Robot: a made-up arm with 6 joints. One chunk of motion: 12 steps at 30 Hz.
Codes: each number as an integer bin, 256 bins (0 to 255) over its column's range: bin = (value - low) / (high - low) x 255, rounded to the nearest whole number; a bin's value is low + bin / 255 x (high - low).
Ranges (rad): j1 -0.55..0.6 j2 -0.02..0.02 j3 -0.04..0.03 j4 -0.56..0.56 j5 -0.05..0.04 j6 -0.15..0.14
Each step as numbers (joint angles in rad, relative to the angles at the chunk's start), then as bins.
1 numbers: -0.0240 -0.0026 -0.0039 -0.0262 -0.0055 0.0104
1 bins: 117 111 132 122 126 141
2 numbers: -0.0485 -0.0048 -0.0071 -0.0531 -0.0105 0.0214
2 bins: 111 97 120 115 112 151
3 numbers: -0.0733 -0.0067 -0.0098 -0.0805 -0.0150 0.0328
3 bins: 106 85 110 109 99 161
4 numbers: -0.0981 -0.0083 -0.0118 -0.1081 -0.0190 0.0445
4 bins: 100 75 103 103 88 171
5 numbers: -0.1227 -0.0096 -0.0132 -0.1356 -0.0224 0.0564
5 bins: 95 66 98 97 78 181
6 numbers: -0.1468 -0.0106 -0.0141 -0.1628 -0.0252 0.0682
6 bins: 89 60 94 90 70 192
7 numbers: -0.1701 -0.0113 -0.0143 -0.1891 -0.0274 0.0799
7 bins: 84 55 94 84 64 202
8 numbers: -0.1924 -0.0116 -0.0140 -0.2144 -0.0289 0.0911
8 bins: 79 54 95 79 60 212
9 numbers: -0.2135 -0.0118 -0.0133 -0.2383 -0.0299 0.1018
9 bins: 75 52 97 73 57 221
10 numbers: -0.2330 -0.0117 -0.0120 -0.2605 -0.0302 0.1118
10 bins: 70 53 102 68 56 230
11 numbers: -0.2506 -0.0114 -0.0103 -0.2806 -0.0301 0.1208
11 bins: 66 55 108 64 56 238
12 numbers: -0.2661 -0.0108 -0.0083 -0.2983 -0.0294 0.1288
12 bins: 63 59 115 60 58 245
